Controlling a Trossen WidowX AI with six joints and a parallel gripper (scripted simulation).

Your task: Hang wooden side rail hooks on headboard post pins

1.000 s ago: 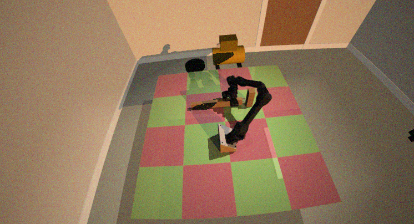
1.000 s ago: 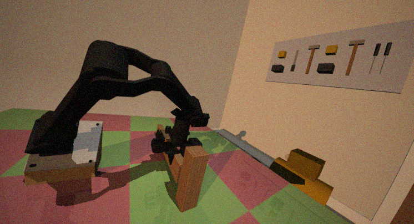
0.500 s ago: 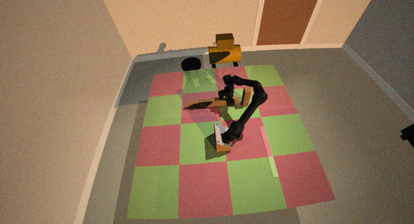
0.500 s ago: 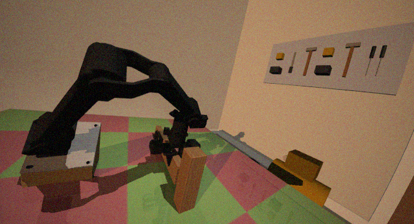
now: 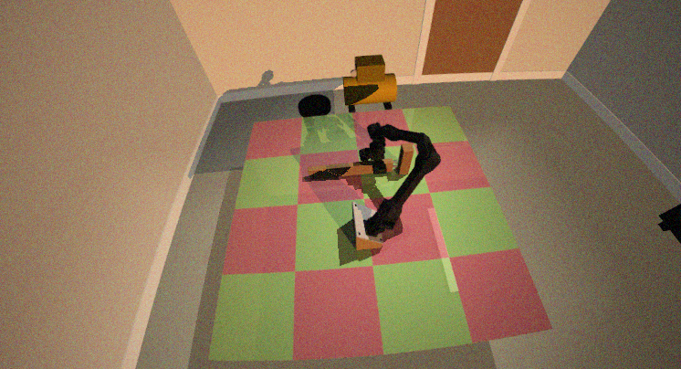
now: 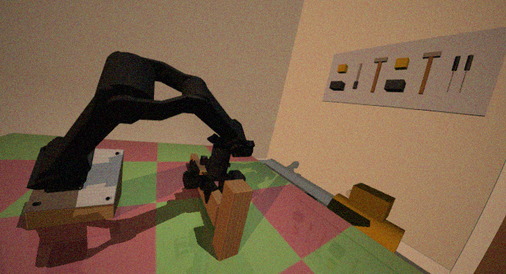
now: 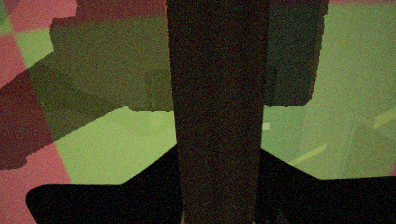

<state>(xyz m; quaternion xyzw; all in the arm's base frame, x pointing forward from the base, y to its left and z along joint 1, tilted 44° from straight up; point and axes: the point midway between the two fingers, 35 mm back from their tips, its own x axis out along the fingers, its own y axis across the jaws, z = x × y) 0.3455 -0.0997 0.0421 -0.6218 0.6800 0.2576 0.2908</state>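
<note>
Right now the headboard post is 130 mm to the right of my gripper tip, 40 mm above it and 10 mm behind it.
</note>
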